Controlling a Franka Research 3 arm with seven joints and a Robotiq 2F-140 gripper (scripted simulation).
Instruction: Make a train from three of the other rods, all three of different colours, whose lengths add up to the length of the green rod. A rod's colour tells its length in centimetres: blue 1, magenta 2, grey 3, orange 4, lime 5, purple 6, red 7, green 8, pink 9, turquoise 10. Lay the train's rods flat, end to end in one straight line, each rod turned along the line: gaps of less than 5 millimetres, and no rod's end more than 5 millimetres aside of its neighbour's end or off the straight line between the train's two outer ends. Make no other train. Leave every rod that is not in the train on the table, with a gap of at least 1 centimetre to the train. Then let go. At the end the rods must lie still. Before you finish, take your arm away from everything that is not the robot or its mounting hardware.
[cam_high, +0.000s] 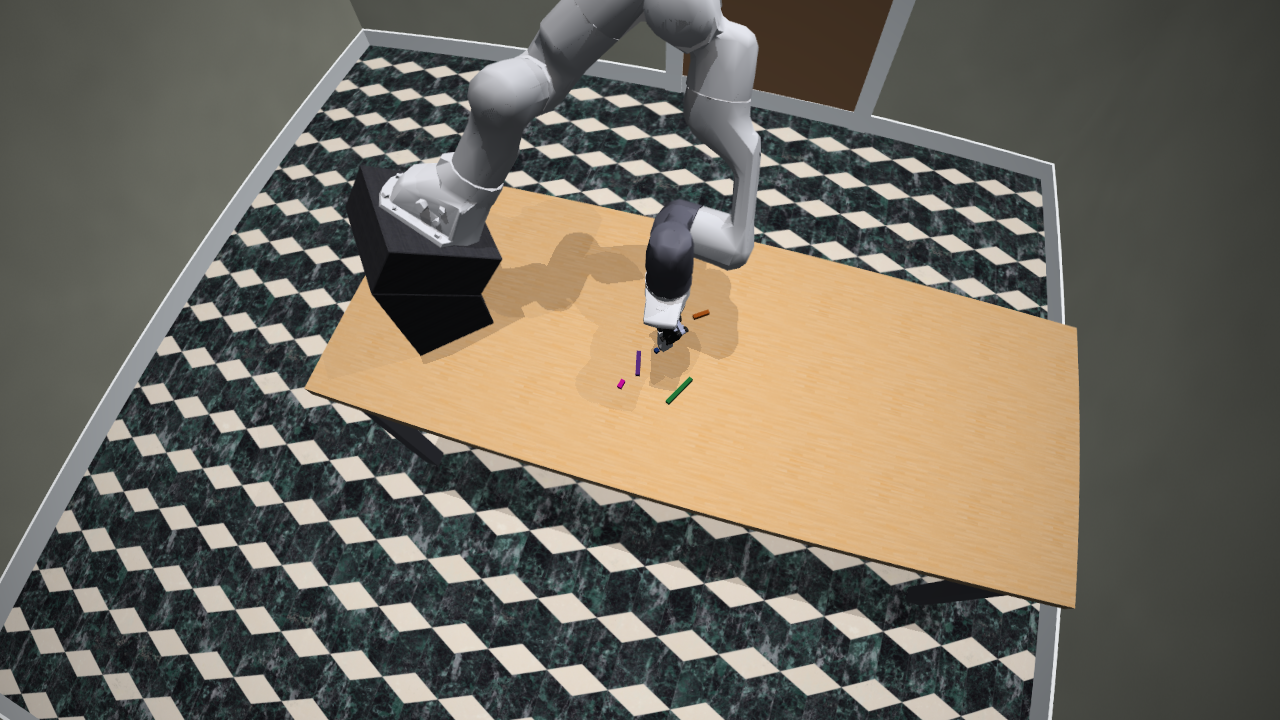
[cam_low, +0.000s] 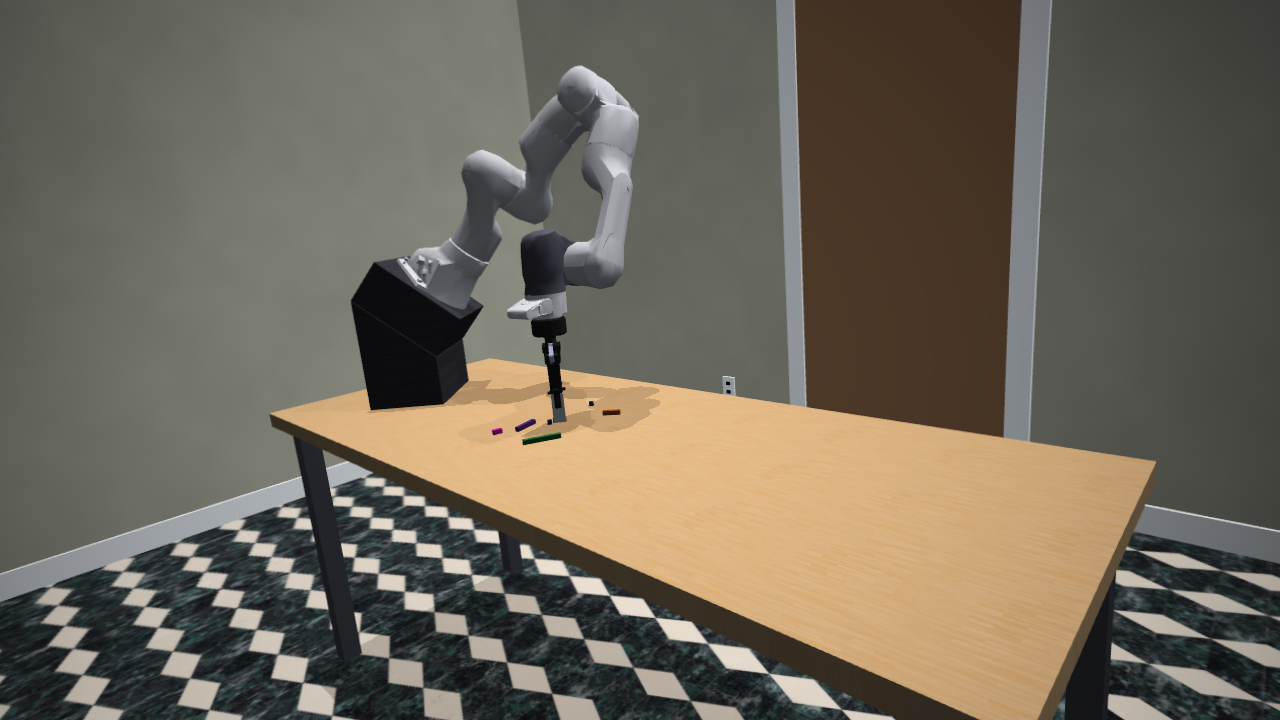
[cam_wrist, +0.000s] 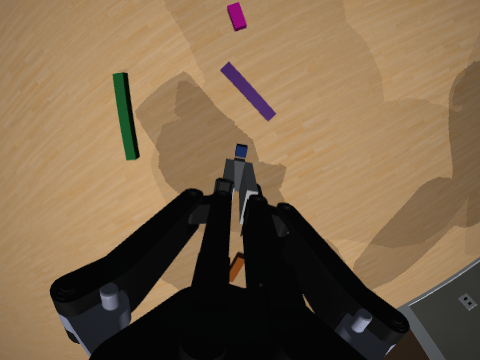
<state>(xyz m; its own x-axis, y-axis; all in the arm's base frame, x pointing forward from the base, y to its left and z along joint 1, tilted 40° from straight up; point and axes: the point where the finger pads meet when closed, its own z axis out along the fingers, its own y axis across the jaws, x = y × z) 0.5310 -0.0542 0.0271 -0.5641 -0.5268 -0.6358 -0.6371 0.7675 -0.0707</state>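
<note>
Now: the grey rod 30 mm below my hand. Also, from my hand: orange rod: 100 mm to the left, 60 mm ahead, 30 mm below; purple rod: 60 mm to the right, 50 mm behind, 30 mm below; green rod: 100 mm to the right, 60 mm ahead, 30 mm below.
</note>
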